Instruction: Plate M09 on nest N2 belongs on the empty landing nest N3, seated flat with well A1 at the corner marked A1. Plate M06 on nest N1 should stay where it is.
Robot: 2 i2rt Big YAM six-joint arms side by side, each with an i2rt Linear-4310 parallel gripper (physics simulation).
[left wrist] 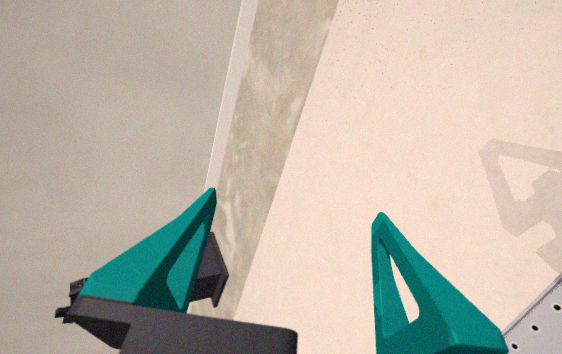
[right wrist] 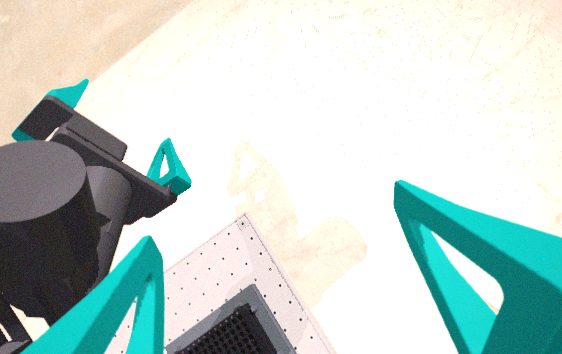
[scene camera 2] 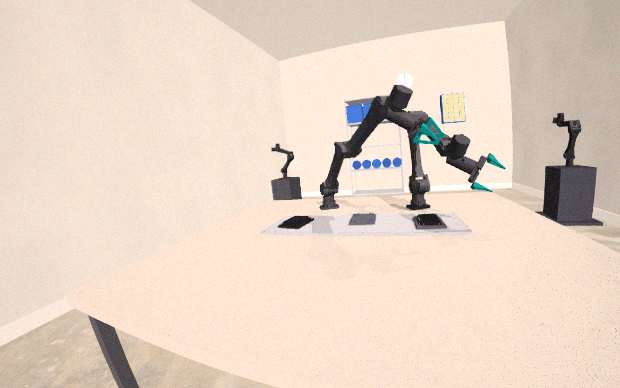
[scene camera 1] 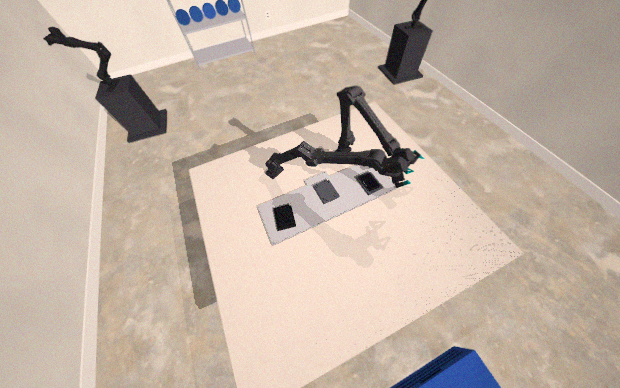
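The light board (scene camera 1: 266,217) (scene camera 2: 390,229) (right wrist: 200,270) carries three nests. A black plate (scene camera 1: 284,217) (scene camera 2: 296,222) lies at the picture-left nest. The middle nest (scene camera 1: 326,191) (scene camera 2: 363,219) shows a bare grey top. Another black plate (scene camera 1: 370,183) (scene camera 2: 429,220) (right wrist: 225,332) sits in the picture-right grey nest, partly out of the right wrist view. Labels and A1 marks are unreadable. My right gripper (scene camera 2: 429,133) (right wrist: 276,219) is open and empty, high above the board's picture-right end. My left gripper (scene camera 2: 498,179) (left wrist: 296,206) (right wrist: 127,113) is open and empty, beyond that end.
The two arms cross closely in scene camera 1, their grippers near each other over the pale table (scene camera 1: 300,300) (scene camera 2: 300,280). Two dark pedestals (scene camera 1: 132,107) (scene camera 1: 407,50) with small arms, a wall shelf and a blue object (scene camera 1: 450,372) stand away from the table.
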